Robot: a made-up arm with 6 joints.
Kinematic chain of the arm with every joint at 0, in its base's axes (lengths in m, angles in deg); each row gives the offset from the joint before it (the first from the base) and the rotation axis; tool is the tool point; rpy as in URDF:
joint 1: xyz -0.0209 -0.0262 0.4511 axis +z
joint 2: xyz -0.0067 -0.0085 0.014 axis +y
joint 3: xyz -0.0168 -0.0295 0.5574 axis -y
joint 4: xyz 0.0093 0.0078 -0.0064 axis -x
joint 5: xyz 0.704 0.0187 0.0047 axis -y
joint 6: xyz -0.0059 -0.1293 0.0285 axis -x
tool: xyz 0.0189 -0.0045 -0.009 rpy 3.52 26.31 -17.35
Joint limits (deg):
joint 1: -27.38..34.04
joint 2: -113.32..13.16
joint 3: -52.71..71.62
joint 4: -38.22..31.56
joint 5: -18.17..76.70
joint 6: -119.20..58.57
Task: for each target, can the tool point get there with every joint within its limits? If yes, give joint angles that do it. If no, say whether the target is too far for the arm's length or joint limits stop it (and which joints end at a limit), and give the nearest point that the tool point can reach.
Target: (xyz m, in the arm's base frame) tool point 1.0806 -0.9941 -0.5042
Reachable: no: too far | nearest point 0.4357 -0.4221 0.4560 | short by 1.290 m
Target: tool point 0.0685 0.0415 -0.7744
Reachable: no: joint limits stop it (at a limit: joint 1, joint 2, joint 3, joint 4, joint 5) | nearest point 0.3417 0.0550 0.3177 | short by 1.126 m
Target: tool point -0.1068 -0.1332 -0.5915
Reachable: no: joint limits stop it (at a limit: joint 1, joint 2, joint 3, joint 4, joint 5) | nearest point 0.2236 -0.3072 0.3175 | short by 0.983 m
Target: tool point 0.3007 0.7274 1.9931
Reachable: no: too far | nearest point 0.4347 0.1595 1.6458 | short by 0.679 m
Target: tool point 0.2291 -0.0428 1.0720
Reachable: yes | joints 28.77 -51.46 -26.98 -27.92 20.08 -83.29
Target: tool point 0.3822 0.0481 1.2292
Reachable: yes | joints 28.57 -26.41 -6.94 6.74 30.97 -88.12
